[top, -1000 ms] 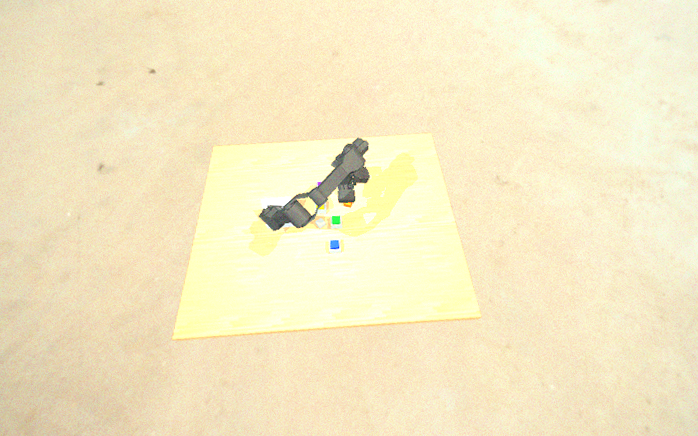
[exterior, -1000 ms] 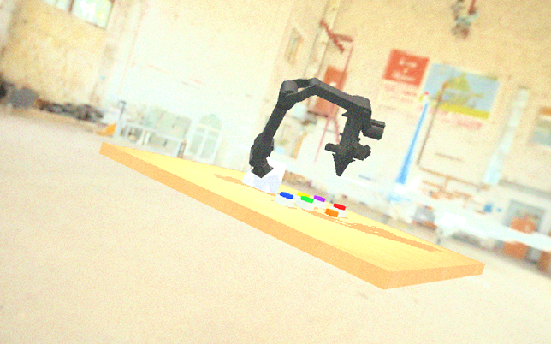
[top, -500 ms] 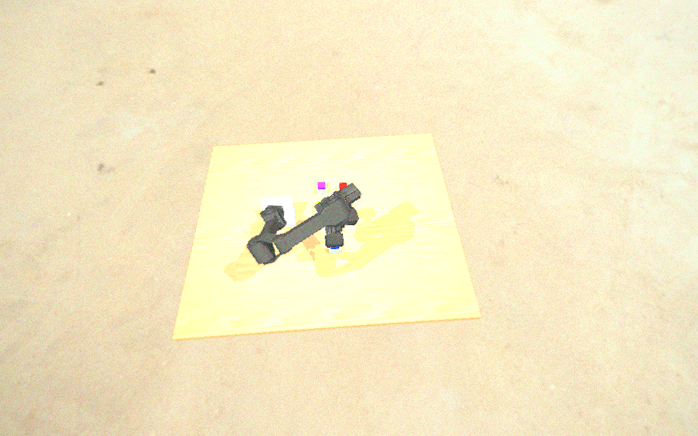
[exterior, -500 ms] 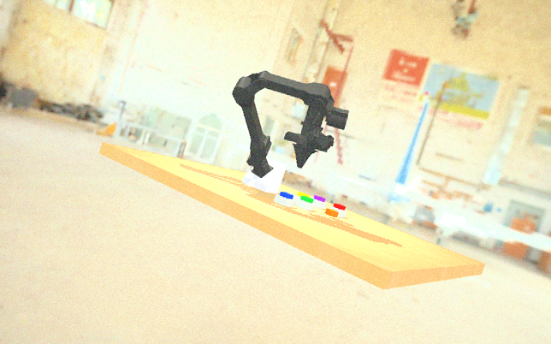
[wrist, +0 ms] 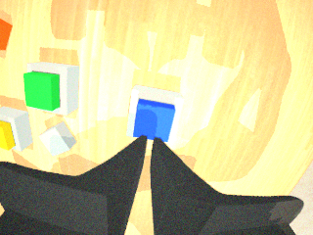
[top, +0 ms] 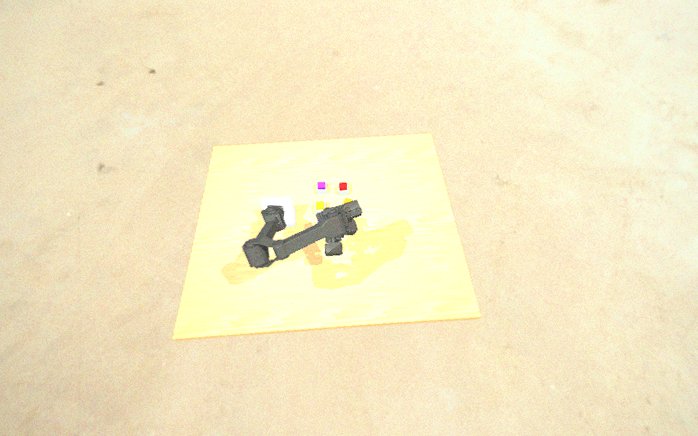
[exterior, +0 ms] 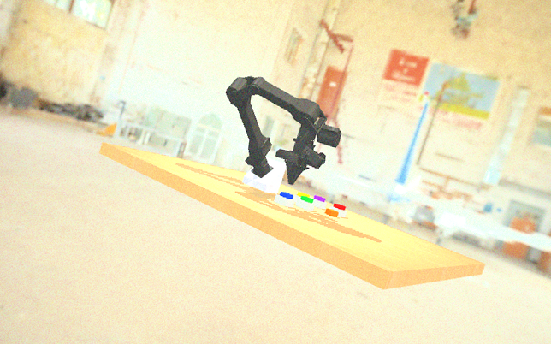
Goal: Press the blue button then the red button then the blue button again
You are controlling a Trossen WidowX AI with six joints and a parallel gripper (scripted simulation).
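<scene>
Right now my gripper tip is 40 mm above the blue button. The rest, counted from my gripper tip: green button: 110 mm to the left, 40 mm below; red button: 20 mm ahead, 280 mm to the left, 40 mm below; yellow button: 70 mm behind, 180 mm to the left, 40 mm below.
</scene>
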